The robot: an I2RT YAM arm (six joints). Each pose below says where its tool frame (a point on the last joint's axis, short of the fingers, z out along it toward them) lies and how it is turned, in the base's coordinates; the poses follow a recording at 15 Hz.
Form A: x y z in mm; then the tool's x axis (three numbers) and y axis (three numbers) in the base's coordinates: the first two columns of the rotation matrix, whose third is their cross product.
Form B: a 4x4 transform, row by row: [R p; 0 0 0 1], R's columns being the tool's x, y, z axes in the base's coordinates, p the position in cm. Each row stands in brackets. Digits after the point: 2 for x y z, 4 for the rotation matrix.
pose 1, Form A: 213.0 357.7 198.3 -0.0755 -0.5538 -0.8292 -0.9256 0.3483 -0.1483
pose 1, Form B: [[-0.0755 -0.9256 0.3709 21.30], [-0.5538 0.3483 0.7563 35.77], [-0.8292 -0.1483 -0.5389 19.83], [0 0 0 1]]
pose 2, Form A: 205.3 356.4 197.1 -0.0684 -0.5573 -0.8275 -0.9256 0.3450 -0.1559
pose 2, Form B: [[-0.0684 -0.9256 0.3724 20.53], [-0.5573 0.3450 0.7553 35.64], [-0.8275 -0.1559 -0.5394 19.71], [0 0 0 1]]
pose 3, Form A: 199.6 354.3 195.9 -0.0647 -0.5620 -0.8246 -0.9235 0.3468 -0.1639
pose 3, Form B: [[-0.0647 -0.9235 0.3781 19.96], [-0.5620 0.3468 0.7509 35.43], [-0.8246 -0.1639 -0.5414 19.59], [0 0 0 1]]
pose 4, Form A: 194.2 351.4 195.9 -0.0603 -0.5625 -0.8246 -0.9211 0.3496 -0.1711
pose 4, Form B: [[-0.0603 -0.9211 0.3845 19.42], [-0.5625 0.3496 0.7492 35.14], [-0.8246 -0.1711 -0.5392 19.59], [0 0 0 1]]
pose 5, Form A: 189.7 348.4 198.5 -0.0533 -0.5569 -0.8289 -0.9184 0.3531 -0.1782
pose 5, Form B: [[-0.0533 -0.9184 0.3919 18.97], [-0.5569 0.3531 0.7518 34.84], [-0.8289 -0.1782 -0.5303 19.85], [0 0 0 1]]
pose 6, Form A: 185.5 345.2 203.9 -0.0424 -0.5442 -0.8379 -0.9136 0.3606 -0.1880
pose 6, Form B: [[-0.0424 -0.9136 0.4045 18.55], [-0.5442 0.3606 0.7575 34.52], [-0.8379 -0.1880 -0.5125 20.39], [0 0 0 1]]
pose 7, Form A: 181.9 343.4 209.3 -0.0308 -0.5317 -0.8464 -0.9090 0.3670 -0.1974
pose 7, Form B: [[-0.0308 -0.9090 0.4156 18.19], [-0.5317 0.3670 0.7633 34.34], [-0.8464 -0.1974 -0.4946 20.93], [0 0 0 1]]
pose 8, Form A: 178.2 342.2 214.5 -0.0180 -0.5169 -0.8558 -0.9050 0.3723 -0.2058
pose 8, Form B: [[-0.0180 -0.9050 0.4250 17.82], [-0.5169 0.3723 0.7708 34.22], [-0.8558 -0.2058 -0.4745 21.45], [0 0 0 1]]
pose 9, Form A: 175.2 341.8 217.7 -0.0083 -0.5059 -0.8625 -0.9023 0.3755 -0.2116
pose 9, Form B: [[-0.0083 -0.9023 0.4309 17.52], [-0.5059 0.3755 0.7765 34.18], [-0.8625 -0.2116 -0.4596 21.77], [0 0 0 1]]
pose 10, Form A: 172.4 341.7 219.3 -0.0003 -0.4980 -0.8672 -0.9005 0.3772 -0.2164
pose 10, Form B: [[-0.0003 -0.9005 0.4349 17.24], [-0.4980 0.3772 0.7808 34.17], [-0.8672 -0.2164 -0.4486 21.93], [0 0 0 1]]
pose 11, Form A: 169.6 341.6 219.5 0.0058 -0.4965 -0.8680 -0.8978 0.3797 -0.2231
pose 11, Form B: [[0.0058 -0.8978 0.4403 16.96], [-0.4965 0.3797 0.7806 34.16], [-0.8680 -0.2231 -0.4436 21.95], [0 0 0 1]]
